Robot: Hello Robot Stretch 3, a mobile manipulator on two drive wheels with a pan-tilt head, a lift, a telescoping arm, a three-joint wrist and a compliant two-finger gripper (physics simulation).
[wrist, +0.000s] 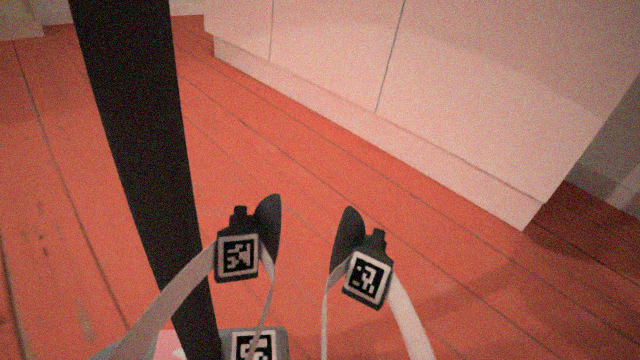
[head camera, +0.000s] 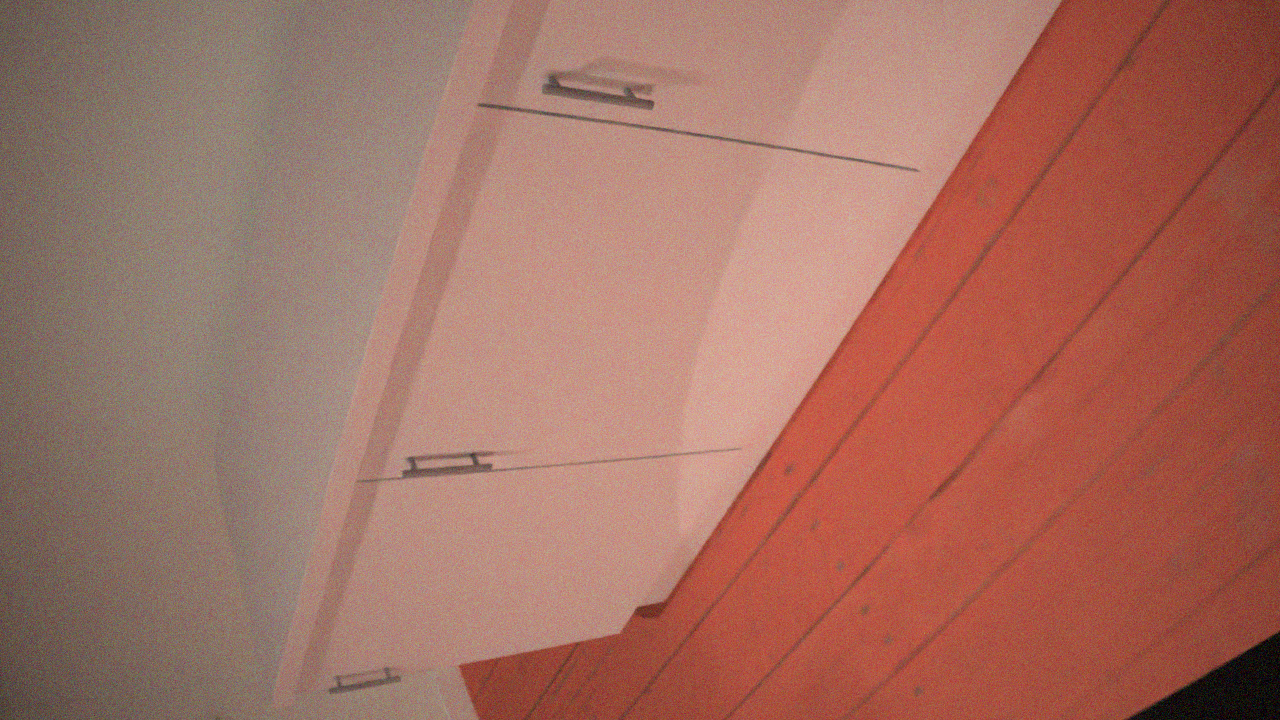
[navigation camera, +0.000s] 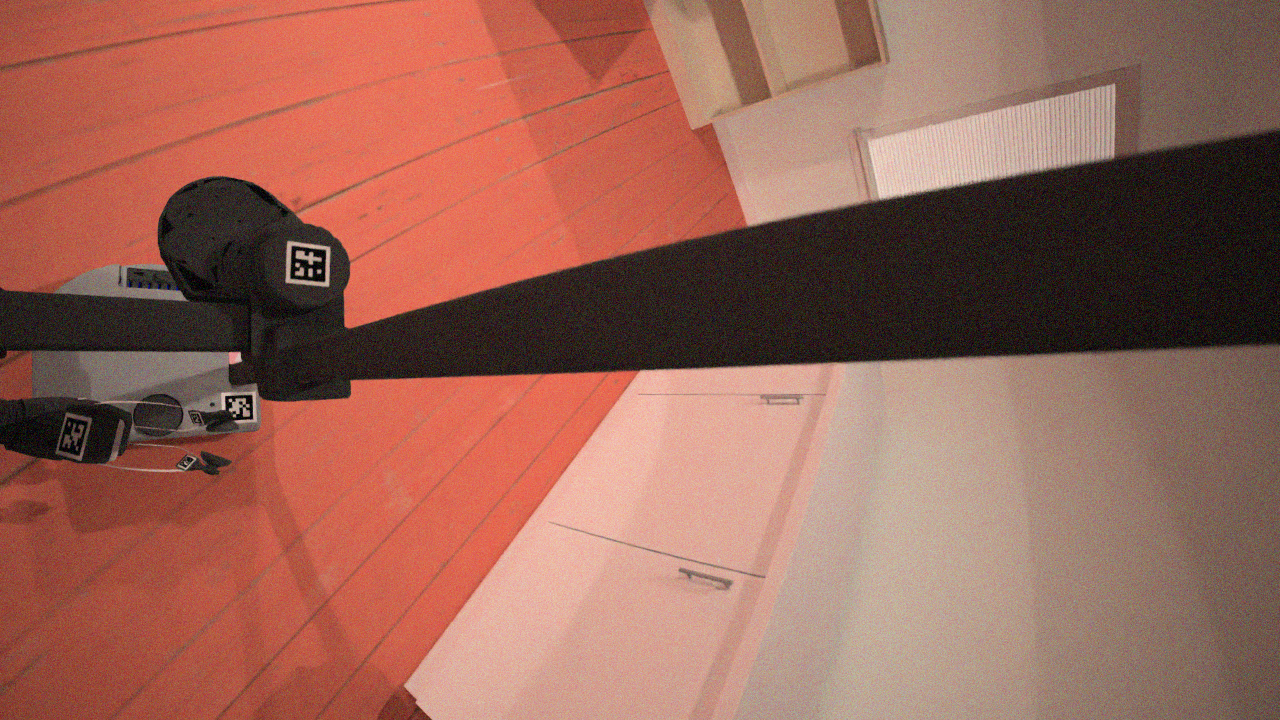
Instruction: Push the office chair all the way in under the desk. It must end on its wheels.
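Where they show: gripper, fingertip midpoint: (navigation camera: 233, 443); robot's base at its link origin: (navigation camera: 159, 409).
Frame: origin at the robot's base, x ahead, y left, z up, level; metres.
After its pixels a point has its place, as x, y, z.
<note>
The office chair and the desk do not show in the head, navigation or wrist view. My gripper (navigation camera: 217, 441) @(0.033, 0.087, 0.464) (wrist: 309, 223) @(0.033, 0.087, 0.464) is open, with its two dark fingertips apart and red floorboards between them in the wrist view. It hangs above the floor beside my mast (navigation camera: 805, 268) @(-0.075, 0.117, 1.209) (wrist: 135, 125), close to my grey base (navigation camera: 89, 376) @(-0.067, -0.096, 0.159). The fingers touch nothing.
A long pale pink cabinet (head camera: 554, 313) @(0.230, 1.136, 0.658) (navigation camera: 680, 483) @(0.271, 1.083, 0.533) (wrist: 450, 100) with bar handles stands along a wall, beyond the fingers in the wrist view. A light wooden furniture piece (navigation camera: 796, 44) @(-1.745, 2.227, 0.628) and a window with a blind (navigation camera: 1011, 134) @(-1.172, 2.698, 1.564) show at the upper right of the navigation view.
</note>
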